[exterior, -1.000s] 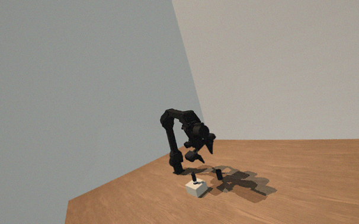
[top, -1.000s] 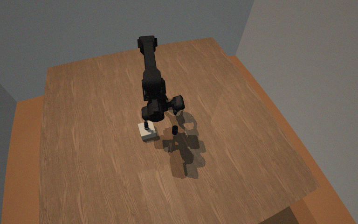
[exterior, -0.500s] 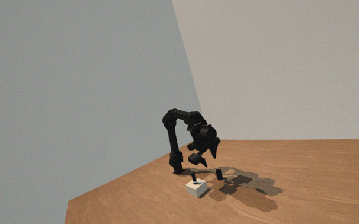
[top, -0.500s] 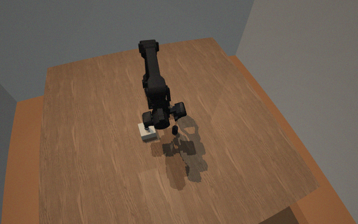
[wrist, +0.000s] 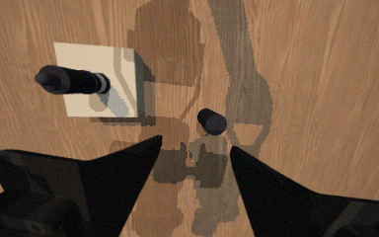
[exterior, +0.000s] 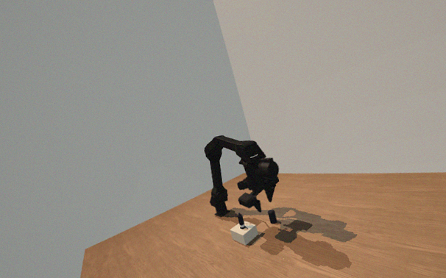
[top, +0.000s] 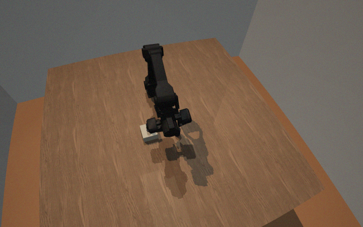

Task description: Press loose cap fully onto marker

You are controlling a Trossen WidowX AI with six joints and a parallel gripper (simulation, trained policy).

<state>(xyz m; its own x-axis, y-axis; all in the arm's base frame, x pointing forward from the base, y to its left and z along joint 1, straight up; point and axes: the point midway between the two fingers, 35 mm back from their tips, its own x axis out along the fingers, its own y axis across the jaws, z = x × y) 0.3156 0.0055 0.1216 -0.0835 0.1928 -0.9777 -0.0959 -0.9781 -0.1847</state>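
The black cap is 60 mm below my gripper tip, 30 mm to the left of it and 10 mm behind it. The rest, counted from my gripper tip: white holder block 100 mm to the right, 70 mm below, 50 mm behind.
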